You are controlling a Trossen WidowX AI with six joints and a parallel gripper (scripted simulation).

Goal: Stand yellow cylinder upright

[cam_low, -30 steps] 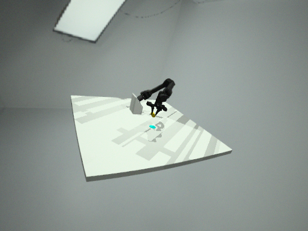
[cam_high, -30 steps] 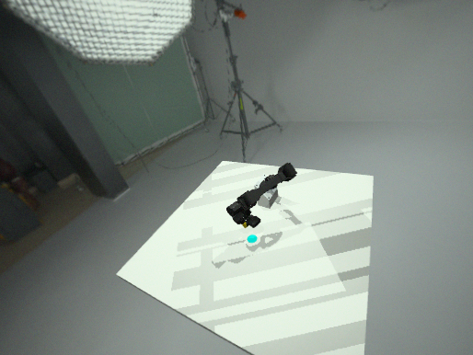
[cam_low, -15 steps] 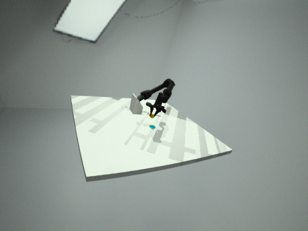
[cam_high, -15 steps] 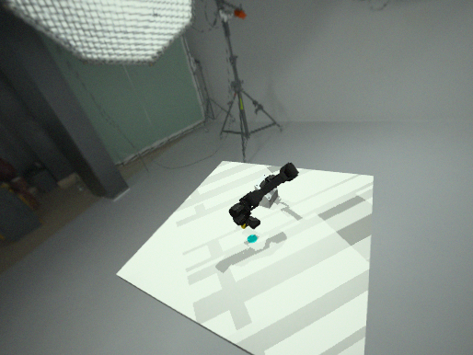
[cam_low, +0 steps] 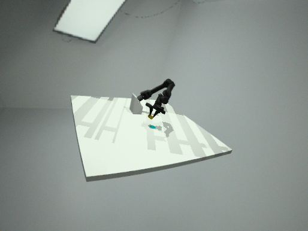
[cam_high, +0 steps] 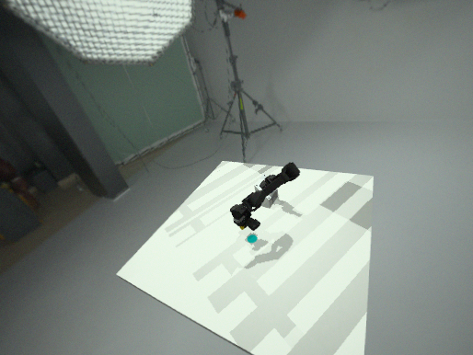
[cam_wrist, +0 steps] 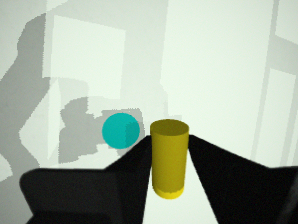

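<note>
The cyan circle lies 1 cm behind my gripper tip, 4 cm to the left of it and 10 cm below it. Also, from my gripper tip: yellow cylinder: 2 cm behind, 1 cm below.
</note>
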